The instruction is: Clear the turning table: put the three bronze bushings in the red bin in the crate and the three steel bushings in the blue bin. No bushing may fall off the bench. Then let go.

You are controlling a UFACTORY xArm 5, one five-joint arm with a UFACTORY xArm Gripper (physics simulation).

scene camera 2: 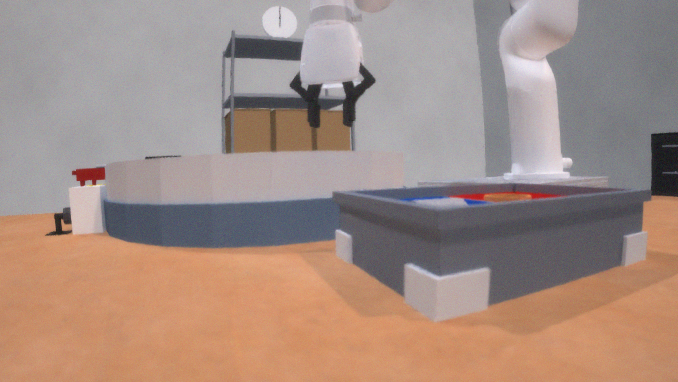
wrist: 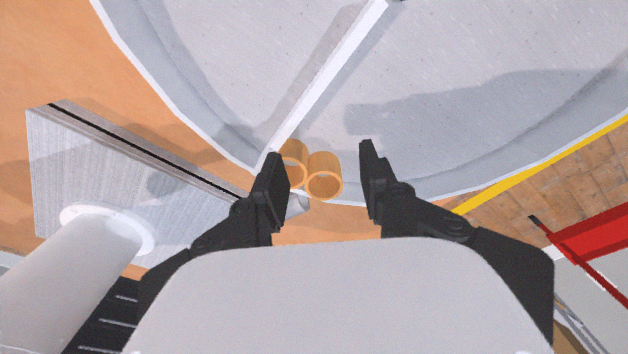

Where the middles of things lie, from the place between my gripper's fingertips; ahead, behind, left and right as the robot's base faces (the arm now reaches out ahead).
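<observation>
From my hand: turning table [scene camera 2: 258, 199], 170 mm ahead, 30 mm to the left, 90 mm below. Crate [scene camera 2: 446, 262], from my hand 380 mm to the left, 30 mm ahead, 110 mm below.
</observation>
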